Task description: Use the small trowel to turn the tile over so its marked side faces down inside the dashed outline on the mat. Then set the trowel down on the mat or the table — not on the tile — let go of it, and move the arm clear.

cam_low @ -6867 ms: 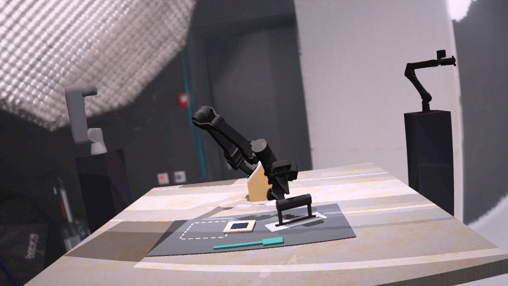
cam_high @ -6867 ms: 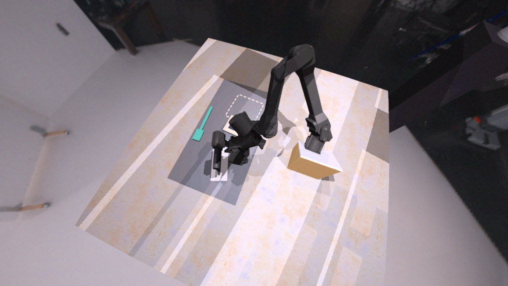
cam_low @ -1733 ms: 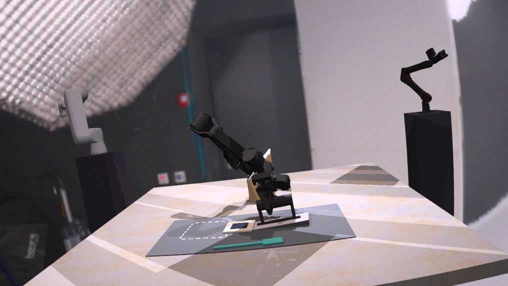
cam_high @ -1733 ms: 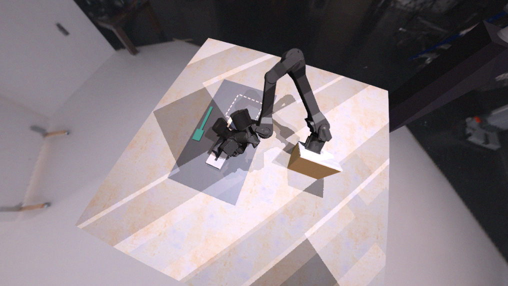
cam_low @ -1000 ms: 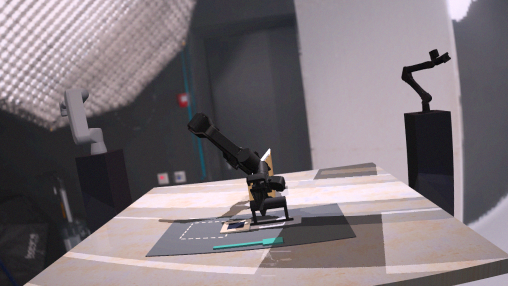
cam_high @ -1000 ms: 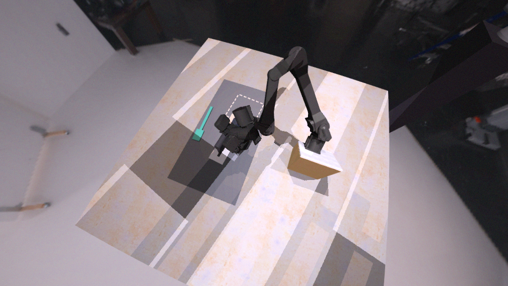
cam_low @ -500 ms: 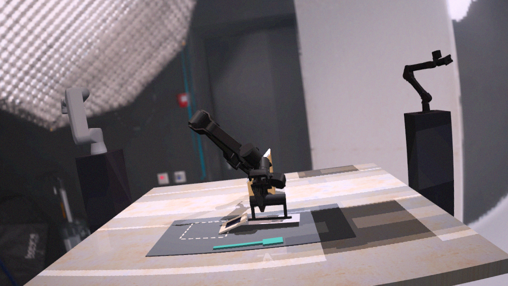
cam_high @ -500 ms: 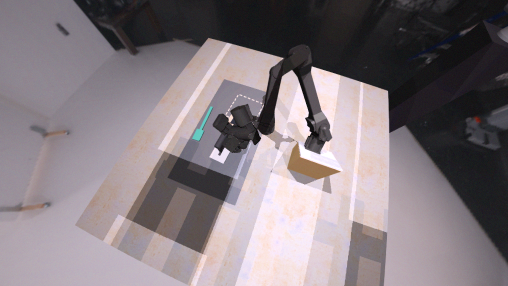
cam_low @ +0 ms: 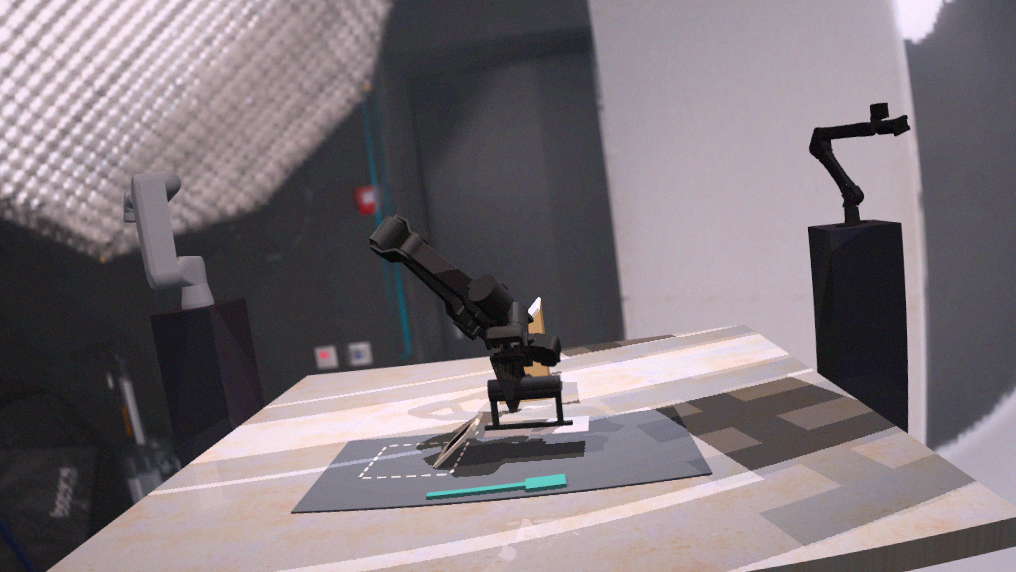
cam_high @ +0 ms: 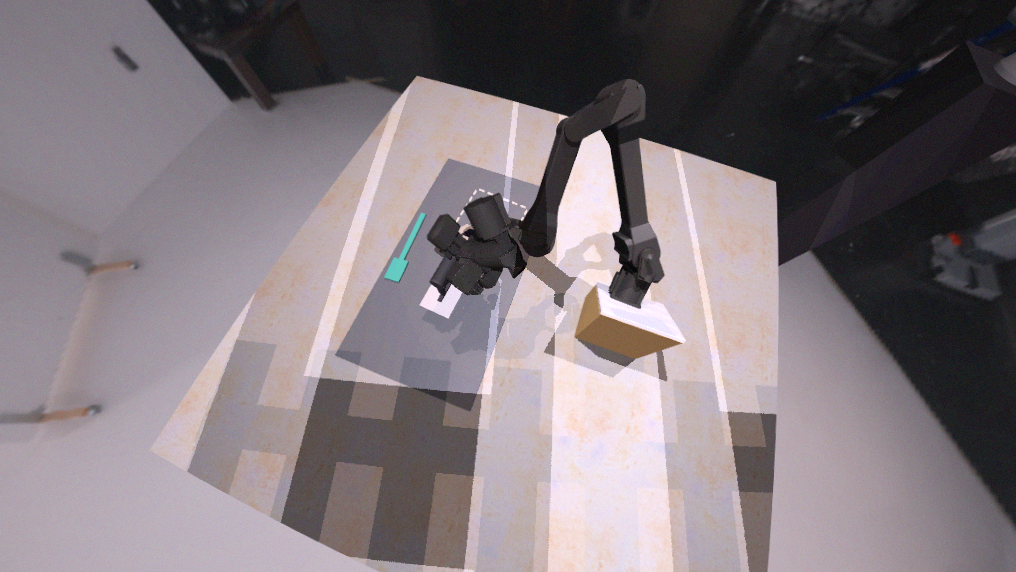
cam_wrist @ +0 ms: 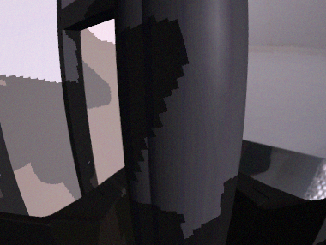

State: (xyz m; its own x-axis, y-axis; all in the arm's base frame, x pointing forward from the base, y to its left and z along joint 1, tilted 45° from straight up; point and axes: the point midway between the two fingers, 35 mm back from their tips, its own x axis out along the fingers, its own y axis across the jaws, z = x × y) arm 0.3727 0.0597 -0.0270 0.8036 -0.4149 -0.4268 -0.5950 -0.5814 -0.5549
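Right now the tan square tile is 2 cm behind my gripper tip, 10 cm to the right of it and 6 cm below it. Round my gripper tip: dark mat: 3 cm to the right, 11 cm below; then teal trowel: 14 cm ahead, 1 cm to the left, 9 cm below.
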